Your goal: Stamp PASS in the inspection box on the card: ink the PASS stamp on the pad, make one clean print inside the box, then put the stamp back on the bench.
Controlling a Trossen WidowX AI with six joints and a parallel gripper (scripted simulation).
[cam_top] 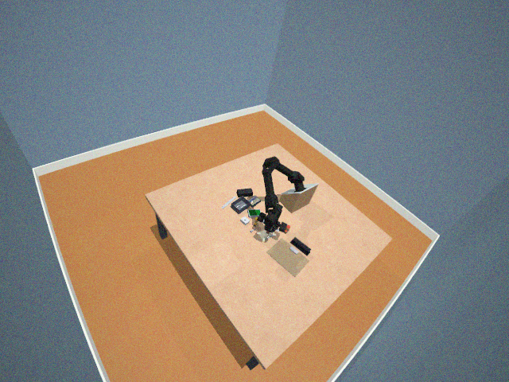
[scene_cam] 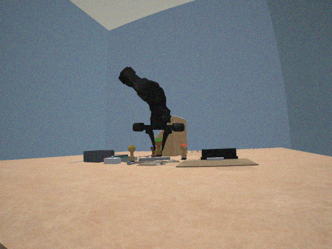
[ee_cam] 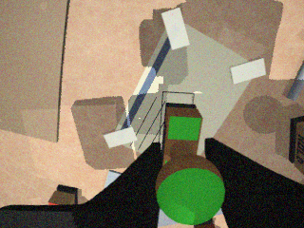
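Now: gripper tip 5 cm above the pale card and 1 cm short of it. Round my gripper tip: green-knobbed stamp: right at my gripper tip; then yellow-knobbed stamp: 11 cm to the right, 2 cm below, 1 cm ahead; then grey bar: 7 cm behind, 4 cm to the right, 4 cm below.
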